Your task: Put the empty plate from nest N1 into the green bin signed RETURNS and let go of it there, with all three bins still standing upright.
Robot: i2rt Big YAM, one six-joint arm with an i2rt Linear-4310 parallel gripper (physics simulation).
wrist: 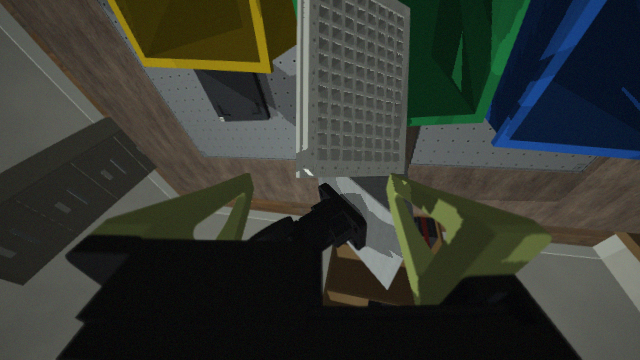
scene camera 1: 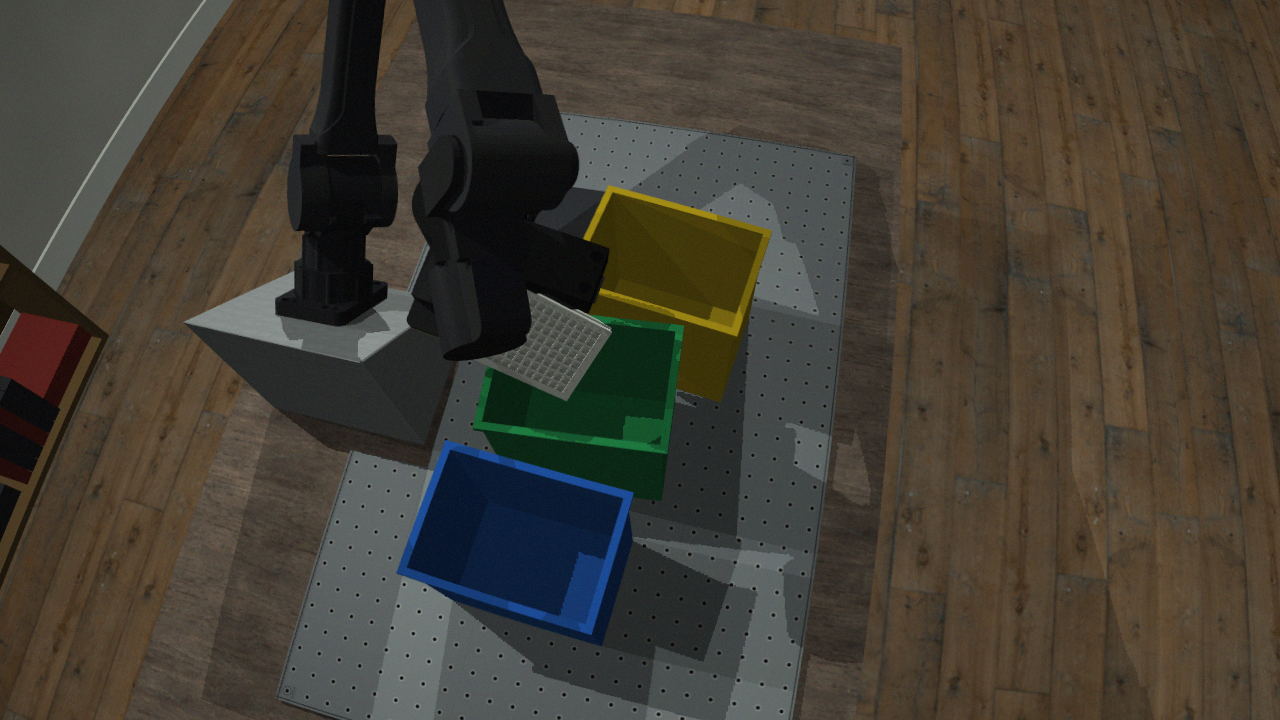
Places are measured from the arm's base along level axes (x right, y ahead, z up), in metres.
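Pixels of known places: gripper, fingertip midpoint: (wrist: 320, 180); arm's base at its link origin: (wrist: 344, 213) (scene camera 1: 333, 304).
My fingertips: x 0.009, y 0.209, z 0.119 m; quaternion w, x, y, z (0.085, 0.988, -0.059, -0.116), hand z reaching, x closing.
For each thing: its top centre in the pictures, then the offset to it from my fingertips. Level surfaces: height alone.
- green bin at its top centre: (scene camera 1: 579, 375) dx +0.045, dy +0.094, dz -0.066 m
- yellow bin at its top centre: (scene camera 1: 669, 256) dx -0.100, dy +0.151, dz -0.066 m
- blue bin at its top centre: (scene camera 1: 514, 533) dx +0.203, dy +0.071, dz -0.066 m
- perforated grey board at its surface level: dz -0.245 m
- dark flat block at its top centre: (scene camera 1: 575, 223) (wrist: 225, 81) dx -0.232, dy +0.006, dz -0.231 m
The pale grey gridded plate (scene camera 1: 559, 351) (wrist: 357, 90) lies tilted across the back left part of the green bin (scene camera 1: 572, 440) (wrist: 442, 121), partly over its opening and reaching past its rim. The bin stands upright between the yellow bin (scene camera 1: 754, 283) (wrist: 200, 65) and the blue bin (scene camera 1: 537, 467) (wrist: 565, 149), both upright too. No RETURNS sign shows. My gripper (wrist: 320, 180) is open and empty, its olive fingertips just short of the plate's near edge in the wrist view. In the scene view the dark wrist hides the fingers and the plate's left end.
The bins stand on a perforated grey board (scene camera 1: 358, 546) (wrist: 235, 142). A dark flat block (wrist: 235, 95) lies beside the yellow bin. The arm's base stands on a light pedestal (scene camera 1: 349, 389) left of the green bin. A shelf with red and black items is at the far left.
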